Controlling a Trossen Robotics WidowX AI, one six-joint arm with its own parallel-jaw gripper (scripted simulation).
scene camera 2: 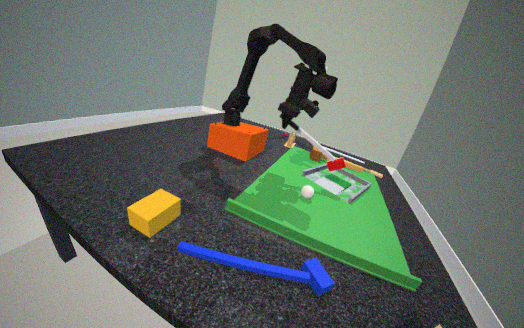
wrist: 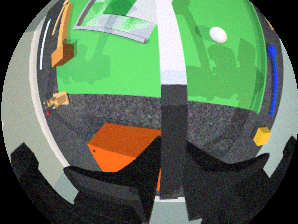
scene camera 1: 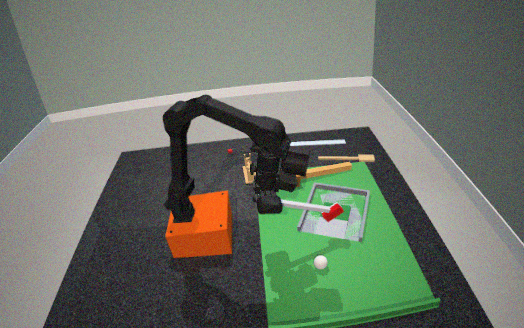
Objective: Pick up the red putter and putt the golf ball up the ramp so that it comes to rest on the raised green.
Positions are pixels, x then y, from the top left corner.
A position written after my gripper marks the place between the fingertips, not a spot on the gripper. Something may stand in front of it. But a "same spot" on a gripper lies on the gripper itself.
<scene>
my gripper: scene camera 2; wrist 168, 140; scene camera 1
same spot on green mat: [scene camera 1: 379, 273] = [scene camera 2: 356, 228]
same spot on my gripper: [scene camera 1: 265, 185] = [scene camera 2: 293, 98]
</scene>
